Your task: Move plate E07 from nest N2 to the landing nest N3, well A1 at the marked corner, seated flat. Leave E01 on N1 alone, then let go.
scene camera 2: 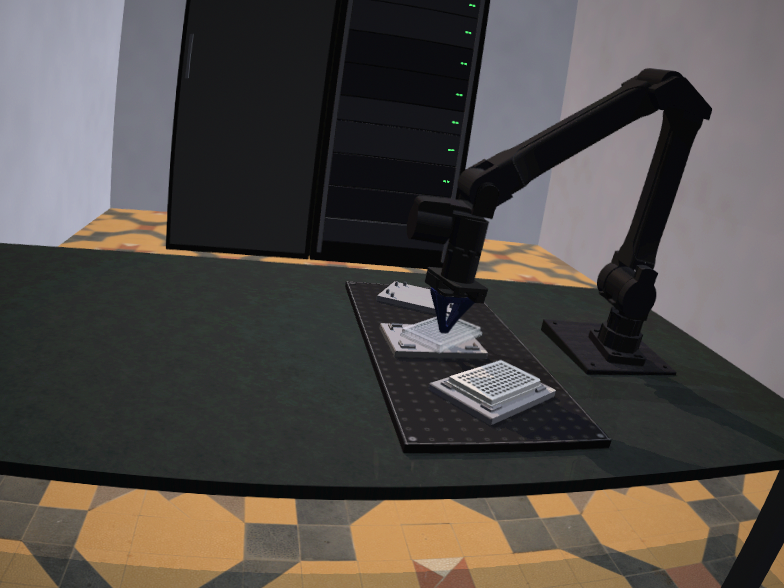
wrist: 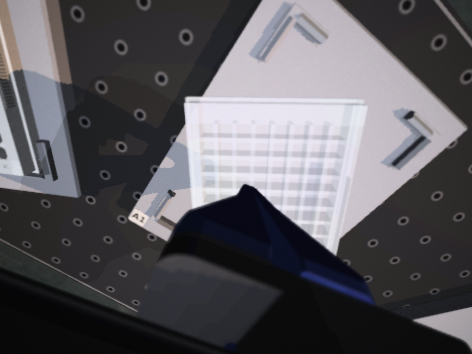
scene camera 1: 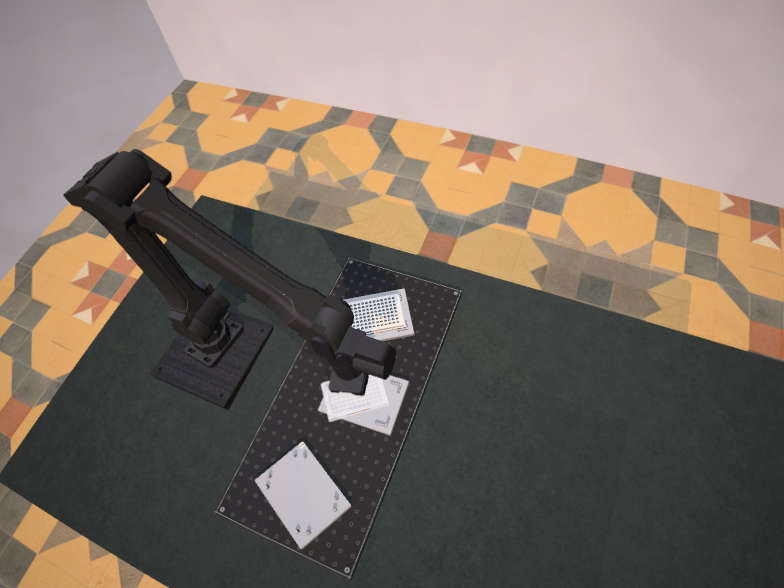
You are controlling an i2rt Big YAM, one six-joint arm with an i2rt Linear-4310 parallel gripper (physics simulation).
Labels:
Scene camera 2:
my gripper: 443, 332
clear well plate: 426, 333, gripped by my gripper

